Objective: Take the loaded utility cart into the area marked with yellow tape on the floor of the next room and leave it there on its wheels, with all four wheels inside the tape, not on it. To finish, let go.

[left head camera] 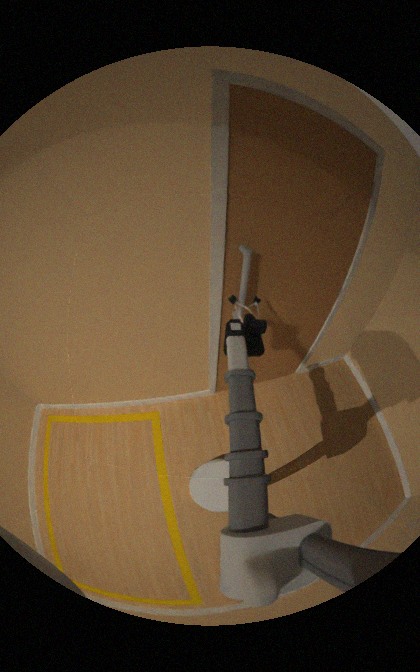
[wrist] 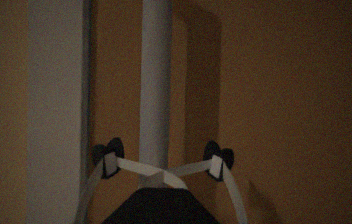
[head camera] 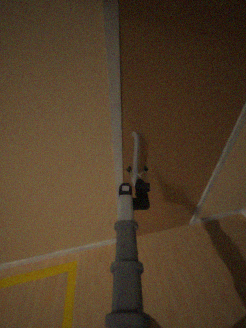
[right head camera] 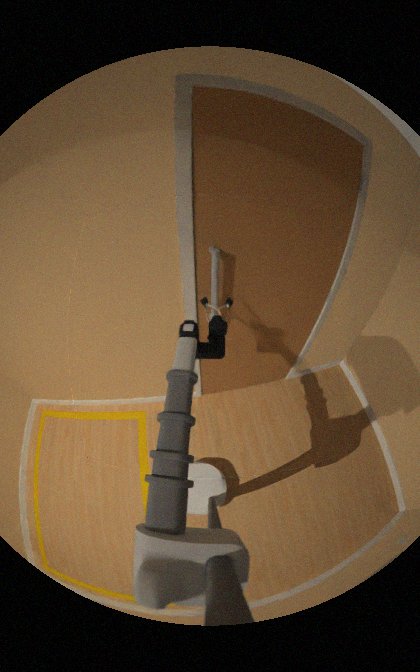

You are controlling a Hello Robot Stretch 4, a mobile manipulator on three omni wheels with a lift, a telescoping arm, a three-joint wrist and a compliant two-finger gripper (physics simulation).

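Frame: origin at the robot's base, x back, y right, z up, level; metres.
Seen in the pictures: gripper, fingertip midpoint: (wrist: 164, 152) (head camera: 137, 167).
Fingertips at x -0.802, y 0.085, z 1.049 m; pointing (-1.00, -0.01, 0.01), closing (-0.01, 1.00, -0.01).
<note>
A point is followed by its place in that frame.
The utility cart does not show in these views. The yellow tape (head camera: 70, 295) {x -0.370, y -0.501, z -0.027 m} (left head camera: 100, 418) (right head camera: 95, 415) outlines an area on the wood floor, left of the arm. A brown door (head camera: 175, 100) {x -0.908, y 0.305, z 1.453 m} (left head camera: 300, 225) (right head camera: 280, 225) (wrist: 280, 100) {x -0.901, y 0.271, z 1.117 m} stands in its frame and looks shut. It bears a long upright grey bar handle (head camera: 135, 150) {x -0.777, y 0.066, z 1.193 m} (left head camera: 245, 272) (right head camera: 215, 272) (wrist: 156, 75) {x -0.774, y 0.075, z 1.133 m} near its left edge. My gripper (head camera: 137, 169) {x -0.802, y 0.085, z 1.049 m} (left head camera: 245, 300) (right head camera: 217, 301) (wrist: 164, 152) {x -0.802, y 0.085, z 1.049 m} is open at the lower part of the handle. In the wrist view the fingertips show on either side of the bar, apart from it.
A pale door frame (left head camera: 220, 200) (right head camera: 184, 200) (wrist: 55, 100) {x -0.817, y -0.047, z 1.105 m} runs close along the left of the handle. Tan walls (left head camera: 125, 250) (right head camera: 120, 250) meet the floor at light skirting. My round pale base (left head camera: 210, 487) (right head camera: 205, 487) stands right of the taped area.
</note>
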